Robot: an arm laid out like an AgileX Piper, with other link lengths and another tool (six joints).
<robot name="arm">
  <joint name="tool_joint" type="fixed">
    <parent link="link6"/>
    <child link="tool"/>
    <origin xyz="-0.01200 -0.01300 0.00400" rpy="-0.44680 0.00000 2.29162"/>
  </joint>
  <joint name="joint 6" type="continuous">
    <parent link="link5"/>
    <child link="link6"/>
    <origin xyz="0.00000 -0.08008 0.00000" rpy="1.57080 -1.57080 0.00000"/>
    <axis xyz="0 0 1"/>
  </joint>
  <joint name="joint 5" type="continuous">
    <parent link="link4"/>
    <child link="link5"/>
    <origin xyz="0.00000 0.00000 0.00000" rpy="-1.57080 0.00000 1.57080"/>
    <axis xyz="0 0 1"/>
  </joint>
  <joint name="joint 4" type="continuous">
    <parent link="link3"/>
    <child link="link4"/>
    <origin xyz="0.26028 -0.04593 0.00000" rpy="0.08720 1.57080 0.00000"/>
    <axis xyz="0 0 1"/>
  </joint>
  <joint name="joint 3" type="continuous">
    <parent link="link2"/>
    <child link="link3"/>
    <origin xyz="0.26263 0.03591 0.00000" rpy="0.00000 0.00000 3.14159"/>
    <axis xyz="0 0 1"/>
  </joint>
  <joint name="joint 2" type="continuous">
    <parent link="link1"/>
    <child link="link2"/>
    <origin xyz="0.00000 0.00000 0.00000" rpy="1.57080 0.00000 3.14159"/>
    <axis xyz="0 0 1"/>
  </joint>
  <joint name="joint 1" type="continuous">
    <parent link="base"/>
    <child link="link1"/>
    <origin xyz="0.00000 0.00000 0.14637"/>
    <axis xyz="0 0 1"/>
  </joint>
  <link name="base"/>
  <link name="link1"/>
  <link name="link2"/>
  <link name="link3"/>
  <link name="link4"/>
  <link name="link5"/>
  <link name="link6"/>
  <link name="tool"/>
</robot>
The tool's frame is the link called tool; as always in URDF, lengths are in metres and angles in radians. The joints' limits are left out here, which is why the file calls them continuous.
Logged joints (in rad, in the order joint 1, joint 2, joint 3, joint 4, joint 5, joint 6), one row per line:
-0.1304, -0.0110, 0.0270, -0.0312, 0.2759, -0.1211
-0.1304, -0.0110, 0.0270, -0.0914, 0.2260, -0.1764
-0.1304, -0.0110, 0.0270, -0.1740, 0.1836, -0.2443
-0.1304, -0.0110, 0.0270, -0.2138, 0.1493, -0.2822
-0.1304, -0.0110, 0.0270, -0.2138, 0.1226, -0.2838
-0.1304, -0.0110, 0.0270, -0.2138, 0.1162, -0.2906
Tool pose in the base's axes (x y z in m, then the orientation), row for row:
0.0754, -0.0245, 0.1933, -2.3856, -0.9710, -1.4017
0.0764, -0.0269, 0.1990, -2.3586, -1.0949, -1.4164
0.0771, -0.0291, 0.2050, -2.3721, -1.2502, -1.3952
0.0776, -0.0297, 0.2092, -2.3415, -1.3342, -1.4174
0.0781, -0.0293, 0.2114, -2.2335, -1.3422, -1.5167
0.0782, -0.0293, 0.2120, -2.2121, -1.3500, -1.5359
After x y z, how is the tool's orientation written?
As angles about the fixed x, y, z axes (roll, pitch, yaw), in radians.
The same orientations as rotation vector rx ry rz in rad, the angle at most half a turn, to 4 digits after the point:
2.2790, -1.2283, 1.6707
2.1983, -1.0937, 1.7419
2.1013, -0.9216, 1.7909
2.0419, -0.8327, 1.8267
2.0238, -0.8287, 1.8599
2.0167, -0.8203, 1.8670

